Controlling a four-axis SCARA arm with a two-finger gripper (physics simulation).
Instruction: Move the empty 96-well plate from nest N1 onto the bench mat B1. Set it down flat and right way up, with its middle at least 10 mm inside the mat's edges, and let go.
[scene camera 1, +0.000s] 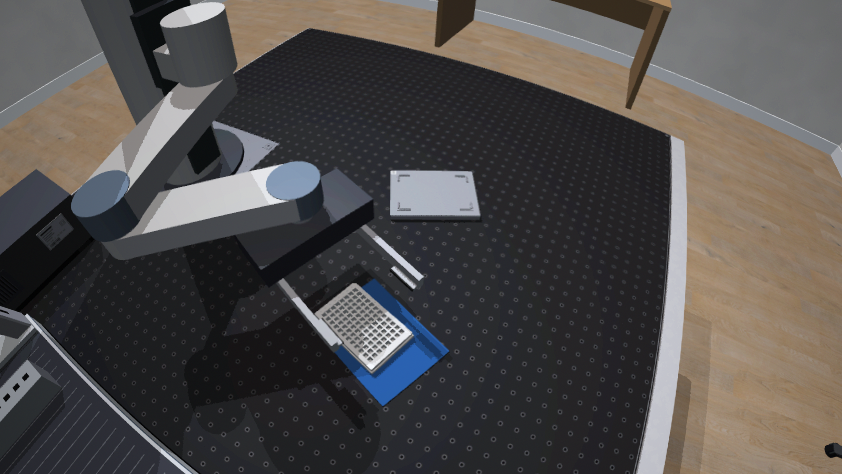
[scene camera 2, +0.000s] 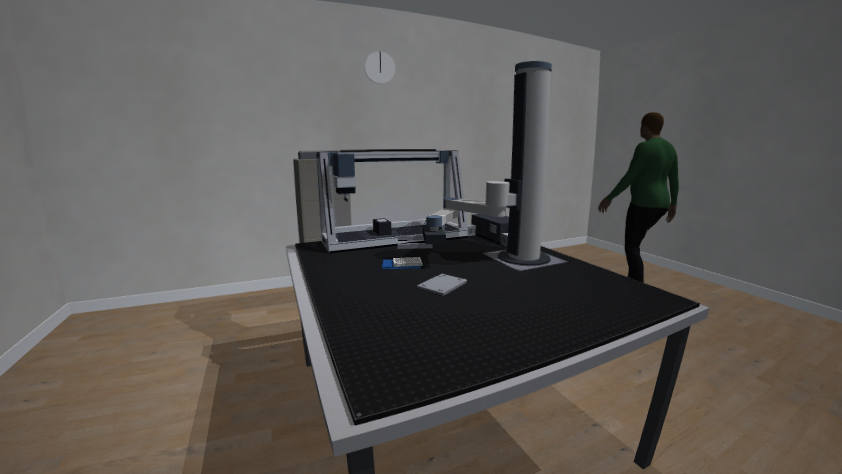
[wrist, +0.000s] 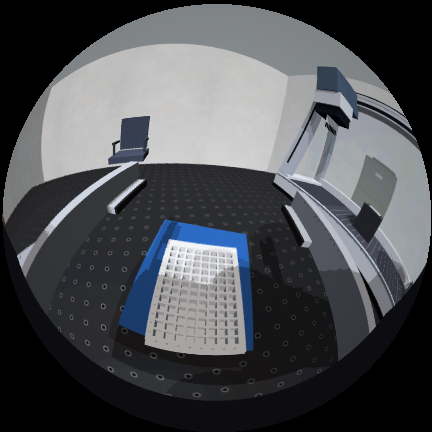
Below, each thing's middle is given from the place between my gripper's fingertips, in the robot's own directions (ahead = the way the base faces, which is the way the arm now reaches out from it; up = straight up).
Now: hand 40 mm past the white 96-well plate (scene camera 1: 372, 335), 10 mm to the right of it and 90 mm above it. The rest, counted from my hand: blue bench mat B1 (scene camera 1: 423, 350) (10 mm behind, 10 mm to the left, 100 mm below); then grey nest N1 (scene camera 1: 432, 195) (70 mm behind, 310 mm to the left, 100 mm below).
